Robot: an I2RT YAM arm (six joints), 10 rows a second.
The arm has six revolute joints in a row. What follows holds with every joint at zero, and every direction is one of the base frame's.
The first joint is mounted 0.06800 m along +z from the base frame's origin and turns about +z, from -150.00 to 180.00 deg.
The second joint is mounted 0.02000 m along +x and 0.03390 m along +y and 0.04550 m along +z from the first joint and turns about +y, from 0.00 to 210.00 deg.
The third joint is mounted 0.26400 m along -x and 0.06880 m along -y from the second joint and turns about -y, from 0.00 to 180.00 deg.
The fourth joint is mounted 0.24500 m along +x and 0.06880 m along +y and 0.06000 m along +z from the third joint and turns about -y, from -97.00 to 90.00 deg.
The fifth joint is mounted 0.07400 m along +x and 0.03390 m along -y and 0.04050 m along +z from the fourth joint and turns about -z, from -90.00 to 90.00 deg.
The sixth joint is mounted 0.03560 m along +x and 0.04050 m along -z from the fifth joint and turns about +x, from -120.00 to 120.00 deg.
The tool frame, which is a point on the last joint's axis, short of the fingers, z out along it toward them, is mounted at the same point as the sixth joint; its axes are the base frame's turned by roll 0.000, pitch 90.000 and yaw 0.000 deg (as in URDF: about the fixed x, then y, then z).
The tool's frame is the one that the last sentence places.
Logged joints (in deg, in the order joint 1, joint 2, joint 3, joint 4, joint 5, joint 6), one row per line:
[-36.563, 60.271, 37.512, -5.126, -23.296, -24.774]
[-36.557, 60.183, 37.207, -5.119, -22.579, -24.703]
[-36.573, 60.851, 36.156, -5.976, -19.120, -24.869]
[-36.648, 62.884, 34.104, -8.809, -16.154, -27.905]
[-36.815, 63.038, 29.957, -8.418, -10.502, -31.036]
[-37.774, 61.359, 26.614, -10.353, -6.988, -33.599]
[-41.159, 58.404, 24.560, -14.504, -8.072, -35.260]
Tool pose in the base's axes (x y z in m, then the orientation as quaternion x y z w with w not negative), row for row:
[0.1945, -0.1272, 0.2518, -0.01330, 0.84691, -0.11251, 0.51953]
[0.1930, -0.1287, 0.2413, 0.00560, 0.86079, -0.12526, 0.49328]
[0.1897, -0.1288, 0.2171, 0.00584, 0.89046, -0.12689, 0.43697]
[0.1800, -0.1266, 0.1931, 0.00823, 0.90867, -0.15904, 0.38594]
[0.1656, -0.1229, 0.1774, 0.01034, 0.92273, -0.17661, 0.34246]
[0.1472, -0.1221, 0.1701, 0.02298, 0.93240, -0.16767, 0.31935]
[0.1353, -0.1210, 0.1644, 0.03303, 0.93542, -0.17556, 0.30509]
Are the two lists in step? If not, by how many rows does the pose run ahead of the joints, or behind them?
The pose runs 1 row ahead of the joints: the pose in row i belongs to the joints in row i + 1.
